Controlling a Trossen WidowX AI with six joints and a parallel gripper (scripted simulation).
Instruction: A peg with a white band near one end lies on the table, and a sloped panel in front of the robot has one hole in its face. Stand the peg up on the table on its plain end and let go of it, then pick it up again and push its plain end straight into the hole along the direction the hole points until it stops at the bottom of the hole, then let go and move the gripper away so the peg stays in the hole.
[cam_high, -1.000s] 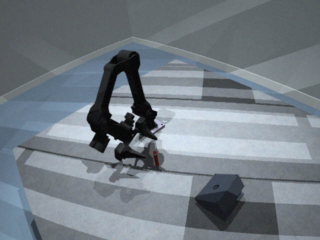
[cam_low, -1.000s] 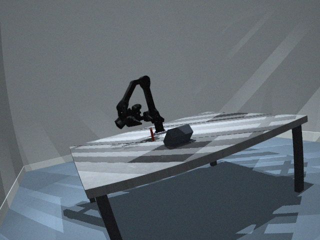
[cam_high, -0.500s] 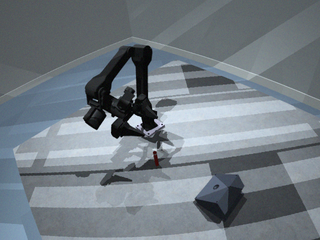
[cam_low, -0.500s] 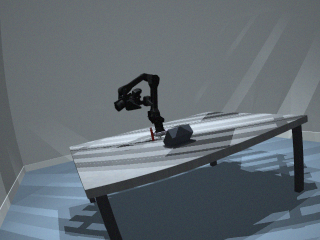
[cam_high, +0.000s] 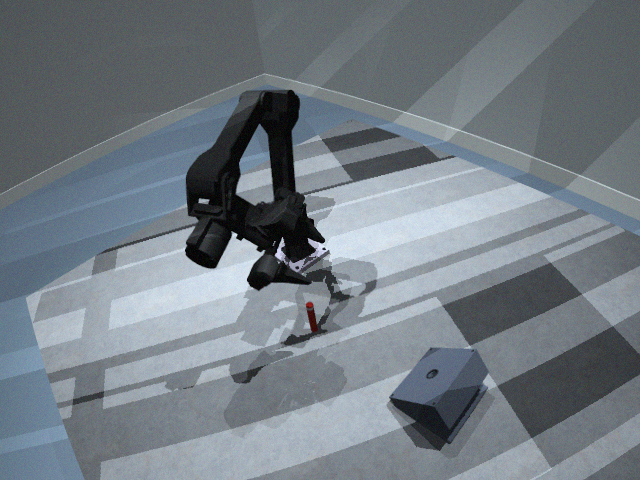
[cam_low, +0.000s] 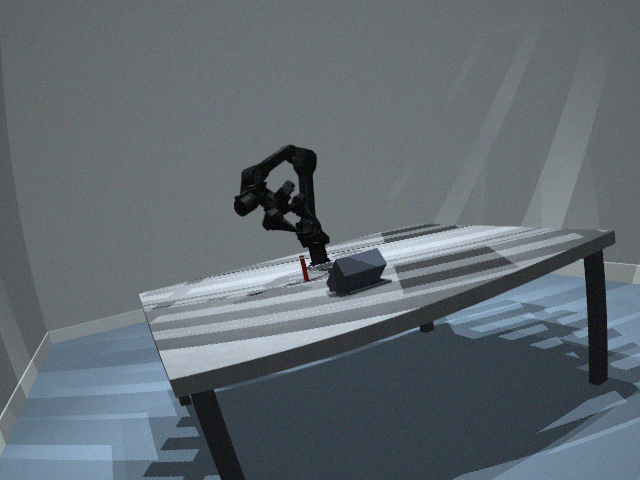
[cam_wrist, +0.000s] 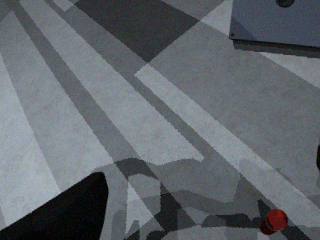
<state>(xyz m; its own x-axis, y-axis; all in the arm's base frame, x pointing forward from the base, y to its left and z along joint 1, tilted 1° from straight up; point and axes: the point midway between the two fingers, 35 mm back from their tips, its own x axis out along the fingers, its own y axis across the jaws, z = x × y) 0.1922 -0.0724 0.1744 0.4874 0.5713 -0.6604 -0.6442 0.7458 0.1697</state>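
The red peg is 1 cm ahead of my gripper tip, 3 cm to the right of it and 11 cm below it. Also, from my gripper tip: sloped panel: 27 cm ahead, 6 cm to the left, 13 cm below.
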